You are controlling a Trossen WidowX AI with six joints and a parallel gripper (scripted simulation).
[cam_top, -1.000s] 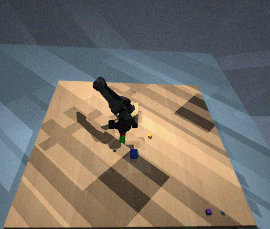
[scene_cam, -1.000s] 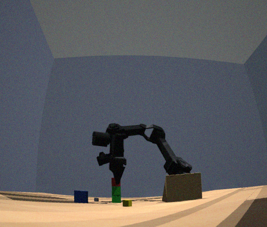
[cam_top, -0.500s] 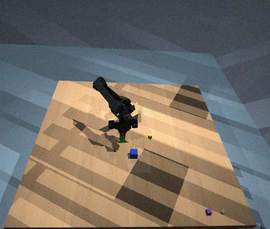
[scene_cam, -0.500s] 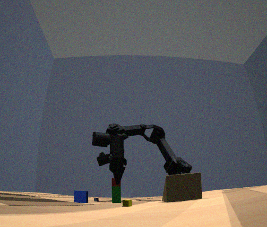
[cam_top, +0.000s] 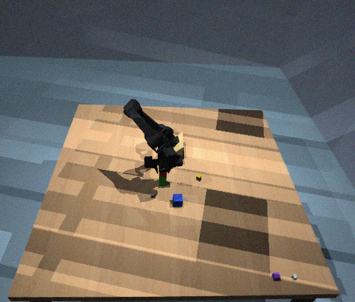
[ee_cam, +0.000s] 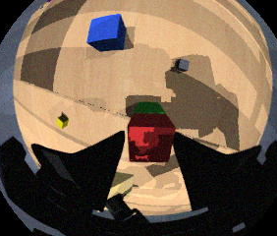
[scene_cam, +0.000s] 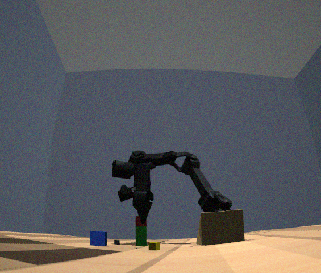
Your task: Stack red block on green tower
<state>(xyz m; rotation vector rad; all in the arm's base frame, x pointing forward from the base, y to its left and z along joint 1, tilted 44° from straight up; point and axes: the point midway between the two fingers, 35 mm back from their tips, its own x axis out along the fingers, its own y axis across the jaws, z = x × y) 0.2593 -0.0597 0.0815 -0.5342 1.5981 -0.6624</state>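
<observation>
My gripper tip is 10 mm below the red block. Also, from my gripper tip: small dark cube (90 mm ahead, 70 mm below, 60 mm to the right); blue cube (140 mm ahead, 60 mm to the left, 50 mm below); small yellow cube (200 mm to the left, 70 mm below, 10 mm behind).
</observation>
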